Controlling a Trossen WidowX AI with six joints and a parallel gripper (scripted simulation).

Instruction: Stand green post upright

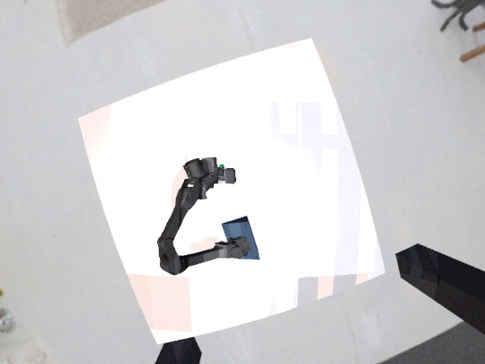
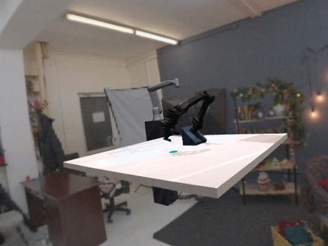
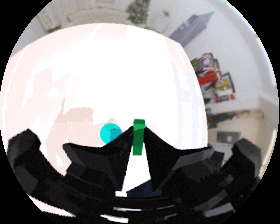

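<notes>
Now: the cyan circle 10 cm below my gripper tip, 5 cm to the left of it and 2 cm behind it. The rest, counted from my gripper tip: green post: 2 cm behind, 1 cm below.
</notes>
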